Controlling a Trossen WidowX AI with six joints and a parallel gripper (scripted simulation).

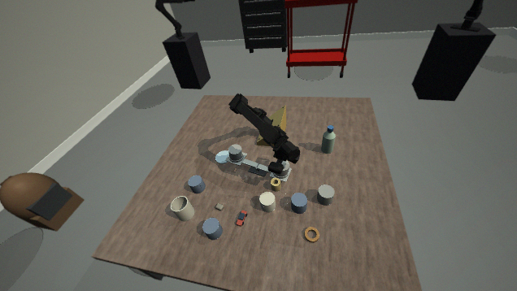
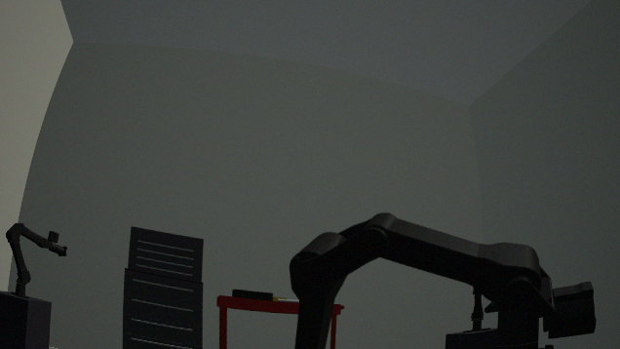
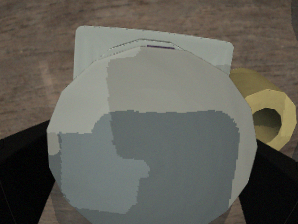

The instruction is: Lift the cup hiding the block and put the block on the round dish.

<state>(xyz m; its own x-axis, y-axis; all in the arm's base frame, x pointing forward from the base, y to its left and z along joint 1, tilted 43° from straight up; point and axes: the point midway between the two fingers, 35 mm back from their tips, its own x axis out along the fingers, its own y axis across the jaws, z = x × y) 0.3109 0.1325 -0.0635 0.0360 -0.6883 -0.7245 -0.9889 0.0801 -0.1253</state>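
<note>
Now: the grey block 30 mm below my gripper tip. Also, from my gripper tip: toy car 270 mm ahead, 130 mm to the right, 70 mm below; small balance 20 mm behind, 140 mm to the right, 60 mm below; grey cup 20 mm to the left.
</note>
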